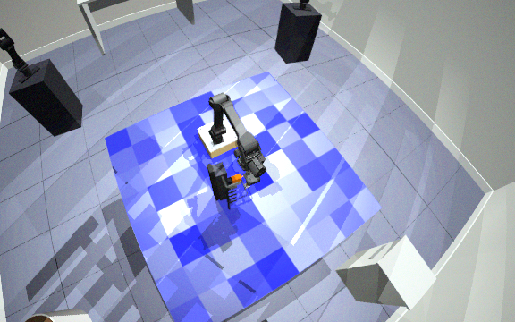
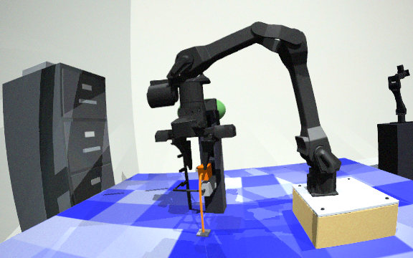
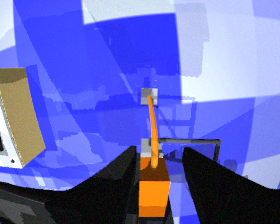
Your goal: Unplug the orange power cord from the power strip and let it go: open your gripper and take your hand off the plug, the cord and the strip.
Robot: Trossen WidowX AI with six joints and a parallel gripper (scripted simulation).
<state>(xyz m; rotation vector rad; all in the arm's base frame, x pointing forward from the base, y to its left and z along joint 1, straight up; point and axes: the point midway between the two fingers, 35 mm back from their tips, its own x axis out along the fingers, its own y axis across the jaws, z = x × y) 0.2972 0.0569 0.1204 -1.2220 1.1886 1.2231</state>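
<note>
The orange plug lies 70 mm to the right of my gripper tip and 10 mm below it. The rest, counted from my gripper tip: grey anchor 160 mm below, 10 mm to the left.
</note>
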